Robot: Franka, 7 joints.
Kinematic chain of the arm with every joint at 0, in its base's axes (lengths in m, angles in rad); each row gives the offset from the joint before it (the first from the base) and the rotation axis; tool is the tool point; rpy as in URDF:
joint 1: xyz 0 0 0.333 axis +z
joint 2: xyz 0 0 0 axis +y
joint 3: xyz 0 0 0.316 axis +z
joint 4: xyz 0.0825 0 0 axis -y
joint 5: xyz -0.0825 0 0.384 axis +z
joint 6: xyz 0 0 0 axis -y
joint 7: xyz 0.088 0 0 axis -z
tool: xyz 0 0 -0.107 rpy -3.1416 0 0
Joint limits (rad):
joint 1: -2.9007..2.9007
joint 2: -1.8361..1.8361
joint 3: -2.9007..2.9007
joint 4: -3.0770..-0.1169
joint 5: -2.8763..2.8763
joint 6: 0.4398..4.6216
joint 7: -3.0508..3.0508
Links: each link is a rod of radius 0.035 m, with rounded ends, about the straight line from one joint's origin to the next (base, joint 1, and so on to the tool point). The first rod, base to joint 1, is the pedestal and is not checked.
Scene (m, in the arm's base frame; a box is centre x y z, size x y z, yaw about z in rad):
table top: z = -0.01
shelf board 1: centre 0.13 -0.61 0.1 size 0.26 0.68 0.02 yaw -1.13
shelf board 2: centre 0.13 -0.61 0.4 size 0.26 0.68 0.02 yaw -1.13
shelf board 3: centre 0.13 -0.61 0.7 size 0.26 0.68 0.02 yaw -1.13
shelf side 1: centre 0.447 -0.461 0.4 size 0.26 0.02 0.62 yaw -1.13
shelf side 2: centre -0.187 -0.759 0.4 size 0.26 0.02 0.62 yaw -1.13
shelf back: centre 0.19 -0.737 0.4 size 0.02 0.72 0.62 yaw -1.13
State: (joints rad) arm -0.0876 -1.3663 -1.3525 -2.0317 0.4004 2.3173 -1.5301
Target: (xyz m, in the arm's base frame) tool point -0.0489 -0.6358 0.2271
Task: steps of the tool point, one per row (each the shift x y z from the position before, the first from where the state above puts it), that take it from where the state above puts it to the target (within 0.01 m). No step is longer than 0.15 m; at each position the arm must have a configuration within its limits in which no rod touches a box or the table.
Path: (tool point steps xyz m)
1: -0.0245 0.0375 -0.1256
2: 0.0071 0.0548 -0.0986
3: 0.0269 -0.0045 -0.0231
4: 0.0231 -0.0030 -0.0172
5: 0.0284 -0.0896 0.0016
6: 0.0516 -0.0800 -0.0016

